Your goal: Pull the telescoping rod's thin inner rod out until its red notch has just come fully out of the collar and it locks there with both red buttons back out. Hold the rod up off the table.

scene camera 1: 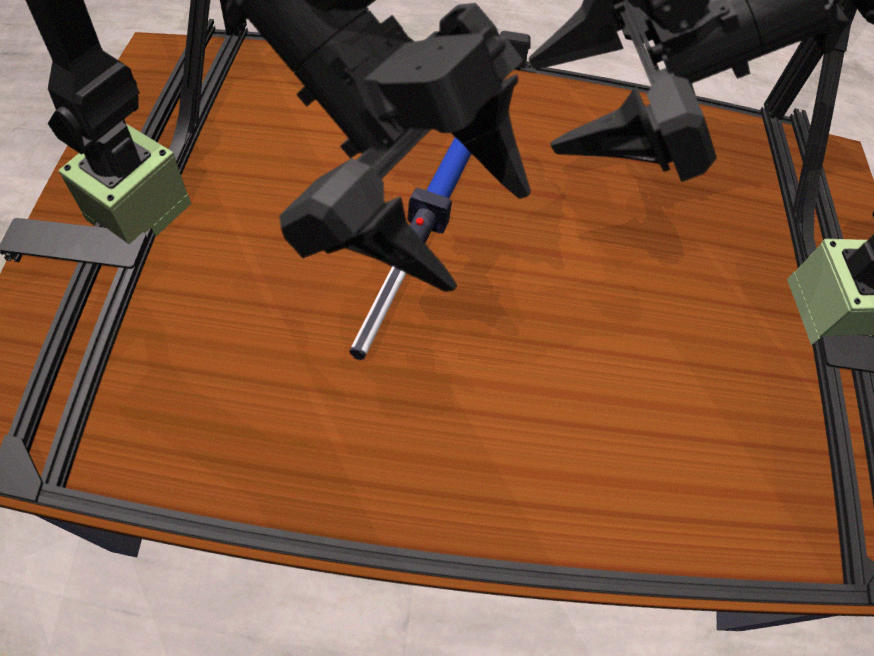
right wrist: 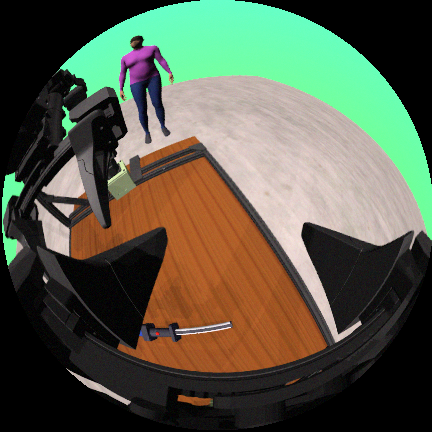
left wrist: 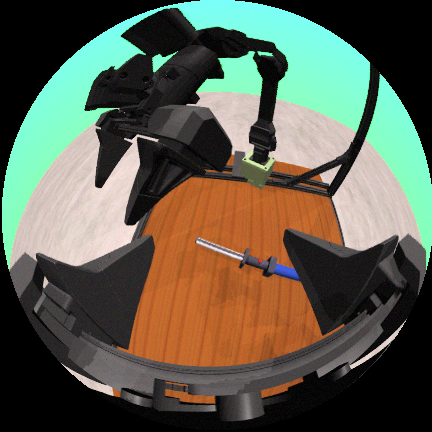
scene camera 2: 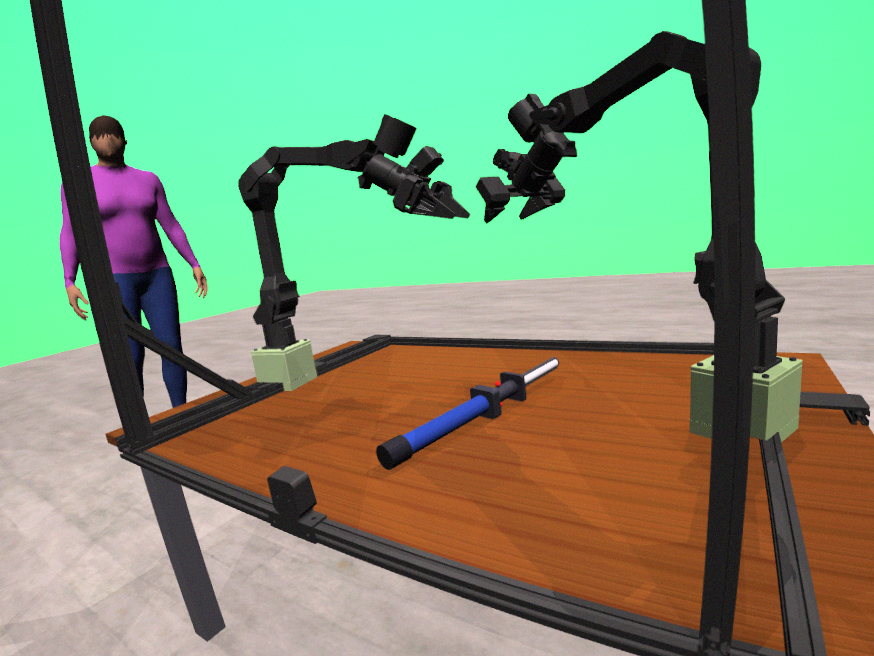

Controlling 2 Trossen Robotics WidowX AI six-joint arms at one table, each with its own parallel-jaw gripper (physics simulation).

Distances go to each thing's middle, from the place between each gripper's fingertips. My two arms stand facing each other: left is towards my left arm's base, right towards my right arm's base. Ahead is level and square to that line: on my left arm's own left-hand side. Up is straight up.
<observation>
My left hand is 120 mm past the thin silver inner rod [scene camera 1: 380, 307], 80 mm to the left of it and 300 mm above it. Round my left hand: telescoping rod [scene camera 1: 433, 205]: 130 mm behind, 70 mm to the right, 300 mm below.
My right hand is 24 cm past the thin silver inner rod, 5 cm to the left of it and 29 cm above it. The rest, counted from my right hand: telescoping rod (25 cm behind, 5 cm to the right, 29 cm below).
</observation>
